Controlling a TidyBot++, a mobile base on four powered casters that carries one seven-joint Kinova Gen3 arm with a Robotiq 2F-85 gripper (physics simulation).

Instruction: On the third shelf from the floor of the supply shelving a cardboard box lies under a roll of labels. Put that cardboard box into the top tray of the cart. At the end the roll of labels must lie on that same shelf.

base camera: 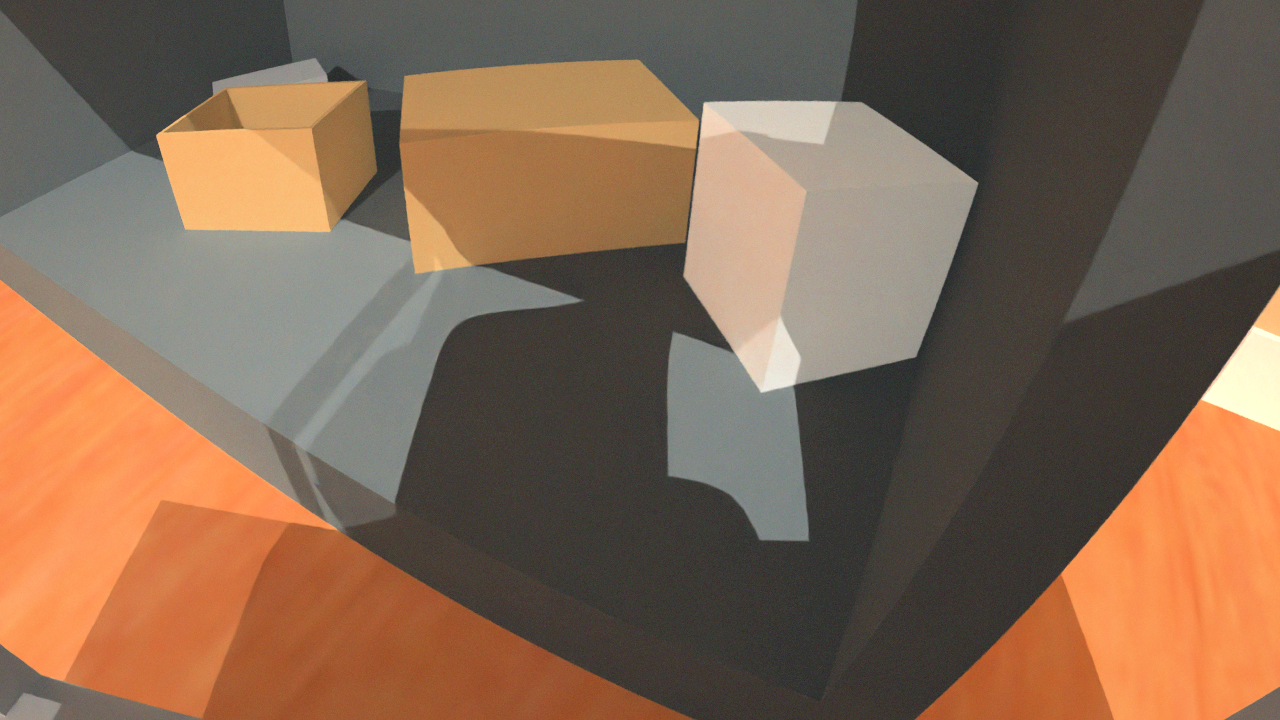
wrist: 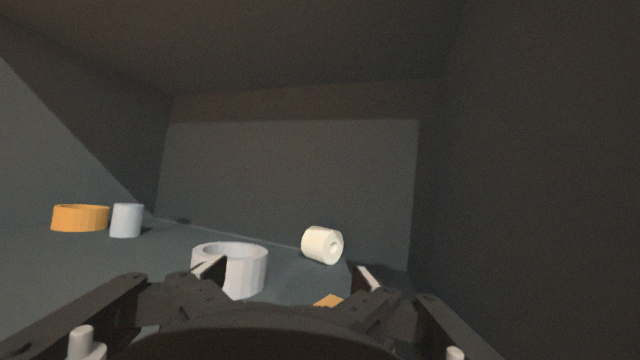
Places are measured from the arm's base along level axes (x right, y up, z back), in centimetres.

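Where they show: gripper, between the fingertips: [wrist: 289, 275].
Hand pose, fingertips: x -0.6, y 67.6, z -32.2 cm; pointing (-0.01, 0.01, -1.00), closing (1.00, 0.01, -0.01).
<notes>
Things, the pixels of their top centre, and the offset from my fingertips. Level surfaces: height alone.
- cardboard box, centre of its top: [wrist: 336, 329] dx +3.5, dy -3.2, dz +0.3 cm
- shelf, height of its surface: dy -8.2 cm
- white ring-shaped roll, centre of its top: [wrist: 232, 249] dx -8.8, dy -3.4, dz -17.3 cm
- pale cylinder, centre of its top: [wrist: 129, 204] dx -38.9, dy -1.2, dz -37.7 cm
- orange ring, centre of its top: [wrist: 83, 206] dx -51.1, dy -3.2, dz -39.8 cm
- open carton, centre of its top: [base camera: 263, 105] dx -31.9, dy -90.6, dz -26.8 cm
- large carton, centre of its top: [base camera: 536, 91] dx -8.1, dy -89.6, dz -26.1 cm
- white box, centre of its top: [base camera: 839, 138] dx +11.2, dy -86.6, dz -14.0 cm
My gripper [wrist: 289, 275] is open in the wrist view, with nothing between its fingertips. A small corner of the cardboard box [wrist: 328, 301] shows low between the fingers, near the right one; the rest is hidden behind the gripper. The cream roll of labels [wrist: 322, 245] lies on its side beyond the box, off its top, with its holed end turned to the right; it appears to rest on the shelf [wrist: 285, 275]. The cart does not show in either view, and the gripper does not show in the base camera view.
A white ring-shaped roll [wrist: 245, 272] stands behind the left fingertip. A pale cylinder [wrist: 126, 220] and an orange ring [wrist: 80, 218] stand farther left. A side wall [wrist: 525, 175] rises at right. The base camera shows an open carton [base camera: 250, 179], a large carton [base camera: 546, 197] and a white box [base camera: 868, 268].
</notes>
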